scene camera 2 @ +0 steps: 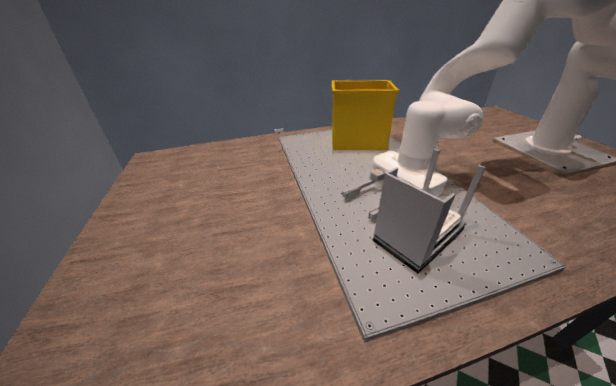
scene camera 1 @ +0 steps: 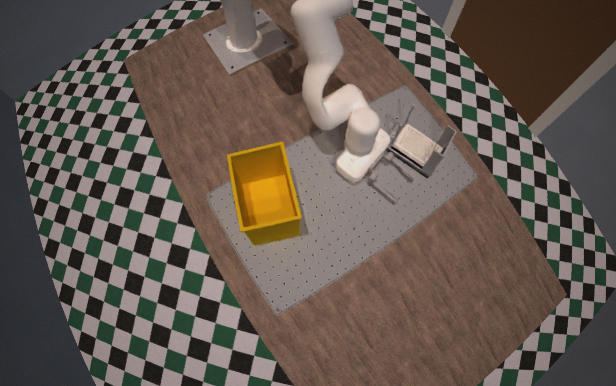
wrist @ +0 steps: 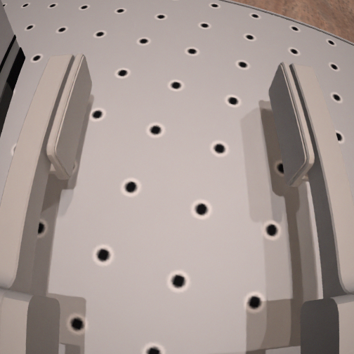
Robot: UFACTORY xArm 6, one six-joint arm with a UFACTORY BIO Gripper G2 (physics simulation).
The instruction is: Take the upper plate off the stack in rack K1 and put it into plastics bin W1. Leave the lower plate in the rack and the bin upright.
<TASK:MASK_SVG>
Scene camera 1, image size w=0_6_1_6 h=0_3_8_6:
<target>my gripper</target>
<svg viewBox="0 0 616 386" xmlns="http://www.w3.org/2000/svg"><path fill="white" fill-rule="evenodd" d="M380 128L373 148L368 155L355 156L346 149L337 159L336 170L352 183L360 181L369 171L371 175L368 177L368 182L393 204L396 204L398 198L388 190L384 190L374 181L379 174L373 169L384 159L386 162L391 162L401 170L400 173L410 182L413 182L416 177L393 158L393 153L389 152L387 155L383 153L390 143L390 136Z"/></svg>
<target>pale plate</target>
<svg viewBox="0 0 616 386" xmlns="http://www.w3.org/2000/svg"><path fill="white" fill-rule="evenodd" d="M406 124L392 146L423 167L434 150L441 153L443 147L409 124Z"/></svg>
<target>yellow plastics bin W1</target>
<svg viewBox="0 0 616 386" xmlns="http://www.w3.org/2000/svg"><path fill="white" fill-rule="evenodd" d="M283 141L227 155L241 233L246 233L254 246L300 236L299 219L302 219Z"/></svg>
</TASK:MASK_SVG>
